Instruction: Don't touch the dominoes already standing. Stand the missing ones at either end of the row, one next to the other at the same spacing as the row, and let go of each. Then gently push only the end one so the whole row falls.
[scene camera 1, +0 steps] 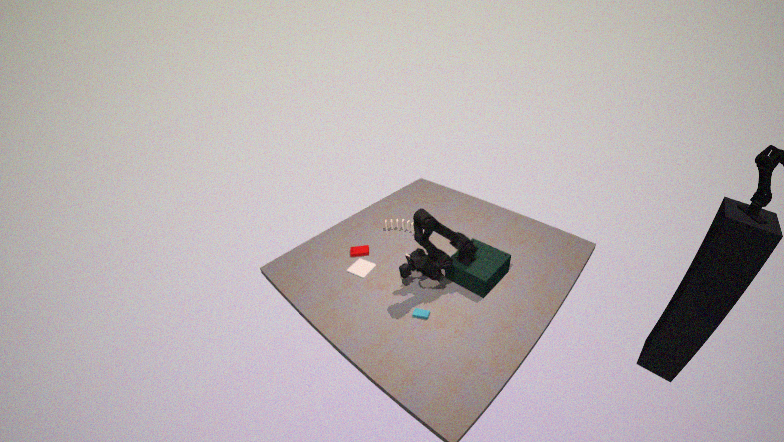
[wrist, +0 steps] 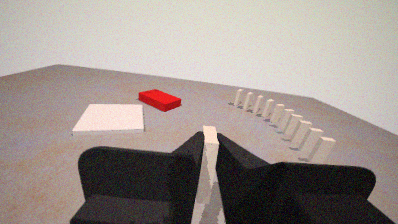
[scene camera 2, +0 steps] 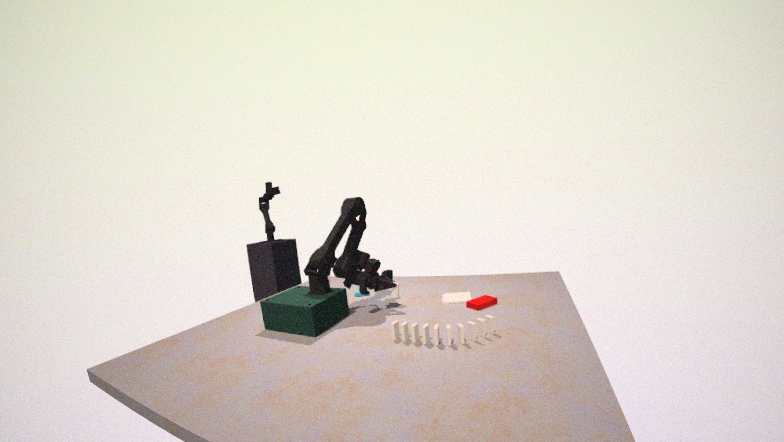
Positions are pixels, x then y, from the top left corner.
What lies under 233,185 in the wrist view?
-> My gripper.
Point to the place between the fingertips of my gripper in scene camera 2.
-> At 397,285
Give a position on a flat white tile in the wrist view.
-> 98,118
